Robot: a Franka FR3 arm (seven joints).
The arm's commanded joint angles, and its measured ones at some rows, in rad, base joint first. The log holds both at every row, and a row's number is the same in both.
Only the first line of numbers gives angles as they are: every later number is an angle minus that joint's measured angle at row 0.
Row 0, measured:
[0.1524 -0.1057 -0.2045 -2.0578 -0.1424 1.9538 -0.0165]
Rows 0 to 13, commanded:
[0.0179 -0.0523 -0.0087 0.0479 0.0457 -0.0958 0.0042]
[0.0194 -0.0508 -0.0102 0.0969 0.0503 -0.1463 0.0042]
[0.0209 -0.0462 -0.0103 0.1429 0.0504 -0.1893 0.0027]
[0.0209 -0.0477 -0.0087 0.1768 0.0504 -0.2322 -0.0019]
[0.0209 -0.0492 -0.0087 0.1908 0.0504 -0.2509 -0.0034]
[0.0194 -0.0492 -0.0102 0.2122 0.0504 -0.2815 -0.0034]
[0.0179 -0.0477 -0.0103 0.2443 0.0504 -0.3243 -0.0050]
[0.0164 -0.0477 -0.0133 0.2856 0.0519 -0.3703 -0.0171]
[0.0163 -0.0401 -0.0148 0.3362 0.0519 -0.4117 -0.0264]
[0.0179 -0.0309 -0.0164 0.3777 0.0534 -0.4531 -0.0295]
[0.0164 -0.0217 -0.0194 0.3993 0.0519 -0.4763 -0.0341]
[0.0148 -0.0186 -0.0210 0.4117 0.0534 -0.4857 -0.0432]
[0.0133 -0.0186 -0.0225 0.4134 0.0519 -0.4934 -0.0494]
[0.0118 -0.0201 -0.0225 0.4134 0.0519 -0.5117 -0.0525]
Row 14, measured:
[0.0080 -0.0539 -0.0087 0.3600 0.0334 -0.4491 -0.0224]
